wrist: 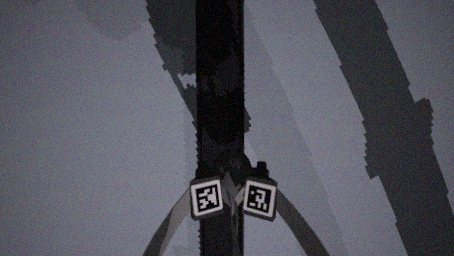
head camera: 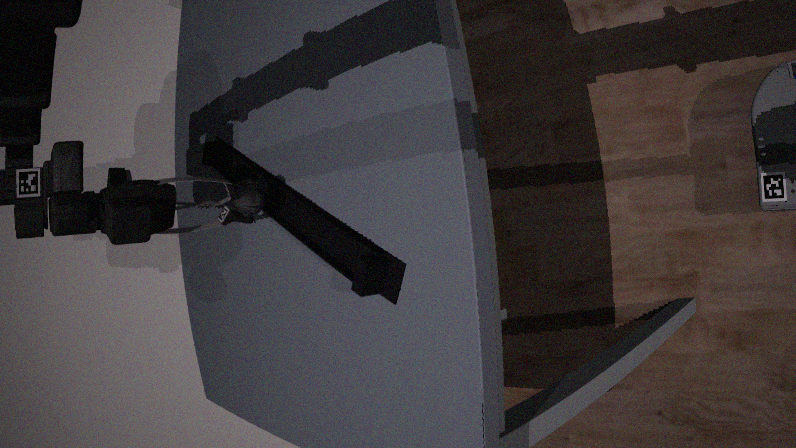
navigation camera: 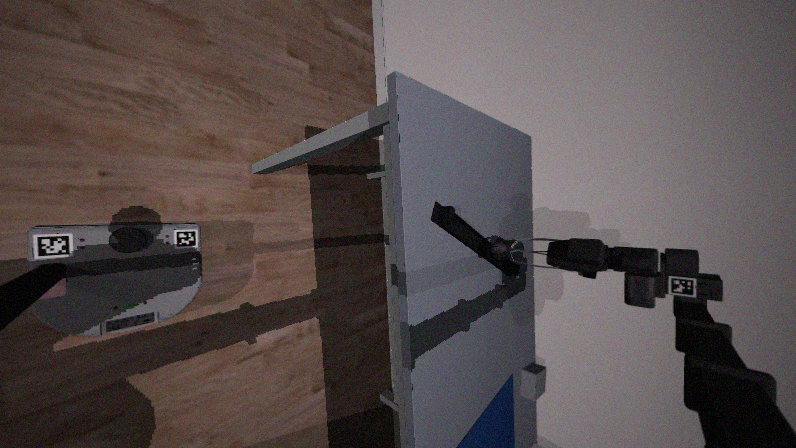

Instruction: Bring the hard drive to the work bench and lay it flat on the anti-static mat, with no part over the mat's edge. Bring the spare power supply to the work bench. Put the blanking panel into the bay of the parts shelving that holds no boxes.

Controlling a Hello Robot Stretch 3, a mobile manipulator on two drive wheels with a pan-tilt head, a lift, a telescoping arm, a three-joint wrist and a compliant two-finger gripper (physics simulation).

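Pixels of known places: gripper, fingertip midpoint: (head camera: pixel 261 200) (navigation camera: pixel 491 248); robot's base at its link origin: (navigation camera: pixel 128 238).
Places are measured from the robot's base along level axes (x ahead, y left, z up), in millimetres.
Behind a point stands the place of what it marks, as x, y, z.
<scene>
The blanking panel (head camera: pixel 317 225) {13, -584, 917} (navigation camera: pixel 465 230) {26, -587, 917} (wrist: pixel 220 75), a long, narrow black piece with a block near one end, lies slantwise on the grey-blue table (head camera: pixel 356 367) {176, -539, 914} (navigation camera: pixel 473 150) {234, -635, 915} (wrist: pixel 90 130). My gripper (head camera: pixel 245 204) {-21, -640, 960} (navigation camera: pixel 504 250) {-21, -640, 960} (wrist: pixel 231 167) {-21, -640, 960} is over the panel, toward its end by the table's far edge. Its fingertips are drawn together and the panel passes beneath them; I see nothing between them. A blue flat patch (navigation camera: pixel 495 422) {-567, -761, 916}, by its look the anti-static mat, shows at the bottom of the navigation view. The hard drive, power supply and shelving do not show.
A small grey block (navigation camera: pixel 533 381) {-531, -989, 956} stands at the table's far edge near the blue patch. A slanting grey board (head camera: pixel 601 370) {259, -387, 585} (navigation camera: pixel 323 141) {272, -379, 602} juts from the table's near side over the wooden floor (head camera: pixel 657 244) {124, -501, 1} (navigation camera: pixel 222 72) {656, -280, 1}. My base (head camera: pixel 779 130) {-116, -103, 160} (navigation camera: pixel 167 278) {-123, -82, 160} stands beside the table.
</scene>
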